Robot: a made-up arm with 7 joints. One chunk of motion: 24 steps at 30 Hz.
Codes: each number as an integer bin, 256 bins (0 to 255) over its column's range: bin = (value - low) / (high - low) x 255, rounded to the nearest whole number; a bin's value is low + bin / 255 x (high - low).
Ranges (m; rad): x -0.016..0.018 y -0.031..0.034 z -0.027..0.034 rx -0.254..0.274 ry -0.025..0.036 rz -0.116..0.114
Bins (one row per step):
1: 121 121 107 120 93 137
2: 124 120 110 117 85 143
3: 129 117 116 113 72 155
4: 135 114 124 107 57 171
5: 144 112 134 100 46 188
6: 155 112 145 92 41 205
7: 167 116 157 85 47 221
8: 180 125 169 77 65 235
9: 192 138 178 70 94 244
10: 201 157 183 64 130 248
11: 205 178 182 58 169 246
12: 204 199 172 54 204 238
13: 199 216 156 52 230 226
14: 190 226 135 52 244 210
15: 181 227 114 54 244 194
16: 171 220 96 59 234 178
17: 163 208 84 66 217 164
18: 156 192 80 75 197 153
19: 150 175 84 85 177 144
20: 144 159 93 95 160 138
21: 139 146 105 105 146 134
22: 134 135 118 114 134 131
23: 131 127 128 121 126 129
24: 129 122 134 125 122 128
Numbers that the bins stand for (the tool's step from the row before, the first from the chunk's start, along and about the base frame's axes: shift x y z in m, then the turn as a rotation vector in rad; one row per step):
1: 0.00013 -0.00016 -0.00140 -0.00553 -0.00275 0.00757
2: 0.00053 -0.00041 -0.00069 -0.01174 -0.00467 0.01298
3: 0.00120 -0.00118 0.00075 -0.02002 -0.00778 0.02380
4: 0.00200 -0.00194 0.00266 -0.03245 -0.01136 0.03824
5: 0.00320 -0.00245 0.00505 -0.04694 -0.01400 0.05357
6: 0.00467 -0.00245 0.00769 -0.06351 -0.01519 0.06890
7: 0.00627 -0.00143 0.01056 -0.07800 -0.01376 0.08333
8: 0.00800 0.00086 0.01343 -0.09456 -0.00945 0.09596
9: 0.00960 0.00418 0.01558 -0.10906 -0.00251 0.10408
10: 0.01080 0.00902 0.01678 -0.12148 0.00610 0.10769
11: 0.01133 0.01437 0.01654 -0.13391 0.01543 0.10588
12: 0.01120 0.01973 0.01415 -0.14219 0.02380 0.09867
13: 0.01053 0.02406 0.01032 -0.14633 0.03002 0.08784
14: 0.00933 0.02661 0.00529 -0.14633 0.03337 0.07341
15: 0.00813 0.02686 0.00027 -0.14219 0.03337 0.05898
16: 0.00680 0.02508 -0.00404 -0.13184 0.03098 0.04455
17: 0.00573 0.02202 -0.00691 -0.11734 0.02691 0.03192
18: 0.00480 0.01794 -0.00786 -0.09871 0.02213 0.02200
19: 0.00400 0.01361 -0.00691 -0.07800 0.01734 0.01388
20: 0.00320 0.00953 -0.00475 -0.05729 0.01327 0.00847
21: 0.00253 0.00622 -0.00188 -0.03659 0.00993 0.00486
22: 0.00187 0.00341 0.00123 -0.01795 0.00705 0.00216
23: 0.00147 0.00137 0.00362 -0.00346 0.00514 0.00035
24: 0.00120 0.00010 0.00505 0.00482 0.00418 -0.00055

